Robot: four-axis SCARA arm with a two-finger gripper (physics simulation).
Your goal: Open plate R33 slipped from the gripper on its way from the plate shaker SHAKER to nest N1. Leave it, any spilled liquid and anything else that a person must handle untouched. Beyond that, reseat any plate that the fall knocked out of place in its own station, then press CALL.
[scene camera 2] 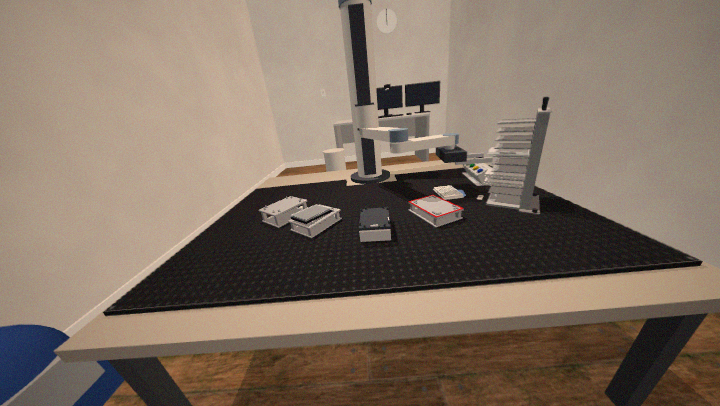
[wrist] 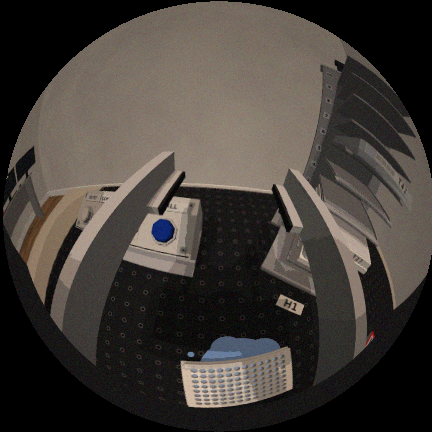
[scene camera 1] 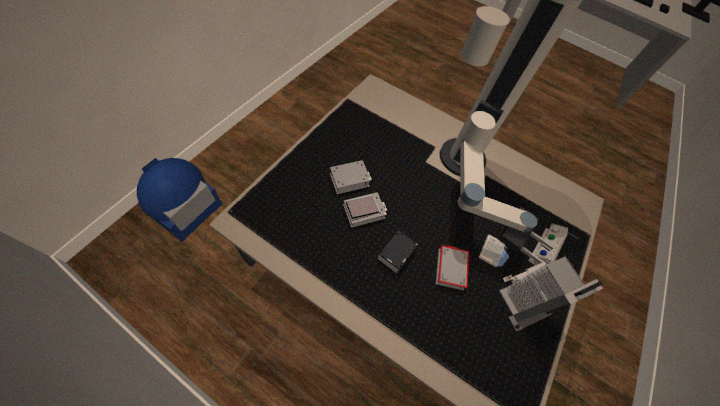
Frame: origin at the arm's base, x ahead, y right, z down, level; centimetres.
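Seen in the pictures: gripper, fingertip midpoint: [scene camera 2: 487, 157] [wrist: 230, 168] [scene camera 1: 548, 256]; arm's base at its link origin: [scene camera 2: 370, 177].
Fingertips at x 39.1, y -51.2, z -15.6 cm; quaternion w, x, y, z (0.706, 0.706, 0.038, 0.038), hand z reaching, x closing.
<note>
Offsets run from my fingertips to a thing's top centre. "pt": to the spot under its first point.
My gripper [scene camera 1: 548, 253] [scene camera 2: 490, 157] [wrist: 230, 168] is shut on nothing, its fingers at their narrow setting with a gap between, above the button box {dx -13.5, dy -3.7, dz +5.9 cm} [wrist: 157, 259]. The blue CALL button {dx -6.3, dy -0.7, dz +6.9 cm} [scene camera 1: 543, 253] [scene camera 2: 480, 170] [wrist: 163, 230] is beside the left finger in the wrist view. The open plate R33 {dx +2.7, dy +17.8, dz +12.9 cm} [scene camera 1: 493, 250] [scene camera 2: 446, 192] [wrist: 237, 384] lies on the mat against spilled blue liquid {dx +5.4, dy +13.5, dz +14.2 cm} [scene camera 1: 502, 259] [wrist: 245, 346]. Rack H1 [scene camera 2: 535, 161] [wrist: 322, 112] holds plates, including T42 {dx +14.8, dy +0.7, dz -6.0 cm} [wrist: 384, 167], and T27 {dx +14.8, dy +0.7, dz +2.5 cm} [wrist: 356, 256]. A pink-topped plate {dx +21.7, dy +76.0, dz +7.5 cm} [scene camera 1: 364, 207] [scene camera 2: 312, 213] sits on a white station; its exact seating is unclear.
A red-rimmed station {dx +21.5, dy +29.7, dz +9.7 cm} [scene camera 1: 453, 267] [scene camera 2: 436, 206] stands near the open plate. Farther along are a dark-topped device {pt dx +29.8, dy +52.7, dz +8.8 cm} [scene camera 1: 398, 249] [scene camera 2: 374, 217] and a bare white station {dx +10.5, dy +90.4, dz +7.7 cm} [scene camera 1: 350, 174] [scene camera 2: 284, 206]. An H1 label {pt dx +10.4, dy +6.8, dz +14.1 cm} [wrist: 290, 304] lies before the rack. A blue chair [scene camera 1: 171, 191] stands beyond the table.
</note>
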